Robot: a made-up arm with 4 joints. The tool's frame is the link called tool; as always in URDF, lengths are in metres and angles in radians.
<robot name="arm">
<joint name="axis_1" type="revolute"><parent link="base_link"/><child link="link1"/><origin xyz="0.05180 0.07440 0.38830"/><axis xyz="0 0 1"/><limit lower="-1.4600" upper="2.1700" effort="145" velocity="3.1"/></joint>
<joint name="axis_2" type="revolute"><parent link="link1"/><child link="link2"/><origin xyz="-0.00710 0.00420 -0.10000" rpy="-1.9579 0.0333 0.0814"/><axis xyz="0 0 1"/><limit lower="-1.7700" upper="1.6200" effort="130" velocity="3.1"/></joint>
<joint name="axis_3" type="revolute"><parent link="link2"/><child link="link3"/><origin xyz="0.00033 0.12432 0.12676" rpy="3.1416 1.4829 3.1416"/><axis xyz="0 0 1"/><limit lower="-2.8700" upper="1.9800" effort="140" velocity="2.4"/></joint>
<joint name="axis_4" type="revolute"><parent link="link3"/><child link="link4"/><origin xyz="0.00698 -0.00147 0.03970" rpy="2.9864 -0.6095 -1.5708"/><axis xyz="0 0 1"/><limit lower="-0.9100" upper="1.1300" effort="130" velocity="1.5"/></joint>
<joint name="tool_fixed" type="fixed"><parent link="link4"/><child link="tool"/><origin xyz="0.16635 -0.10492 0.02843" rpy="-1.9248 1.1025 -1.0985"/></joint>
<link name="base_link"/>
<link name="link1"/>
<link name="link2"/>
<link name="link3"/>
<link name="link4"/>
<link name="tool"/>
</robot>
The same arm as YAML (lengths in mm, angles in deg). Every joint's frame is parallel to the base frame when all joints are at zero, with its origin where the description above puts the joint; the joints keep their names.
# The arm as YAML. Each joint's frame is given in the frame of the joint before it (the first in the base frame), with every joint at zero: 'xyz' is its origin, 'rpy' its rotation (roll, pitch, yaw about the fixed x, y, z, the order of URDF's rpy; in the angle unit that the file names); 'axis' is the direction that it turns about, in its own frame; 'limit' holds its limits. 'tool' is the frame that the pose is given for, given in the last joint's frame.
units:
  length: mm
  angle: deg
joints:
  - name: axis_1
    type: revolute
    origin:
      xyz: [51.8, 74.4, 388.3]
      rpy: [0.0, 0.0, 0.0]
    axis: "+z"
    limit:
      lower: -83.65
      upper: 124.33
  - name: axis_2
    type: revolute
    origin:
      xyz: [-7.1, 4.2, -100.0]
      rpy: [0.0, 0.0, 0.0]
    axis: [-0.087802, 0.921917, -0.377307]
    limit:
      lower: -101.41
      upper: 92.82
  - name: axis_3
    type: revolute
    origin:
      xyz: [-10.8, 69.8, -162.9]
      rpy: [0.0, 0.0, 0.0]
    axis: "+x"
    limit:
      lower: -164.44
      upper: 113.45
  - name: axis_4
    type: revolute
    origin:
      xyz: [39.7, -5.9, 4.0]
      rpy: [0.0, 0.0, 0.0]
    axis: [-0.810077, 0.35729, 0.464887]
    limit:
      lower: -52.14
      upper: 64.74
tool:
  origin:
    xyz: [58.9, -30.6, 187.3]
    rpy: [-82.28, 4.34, -37.65]

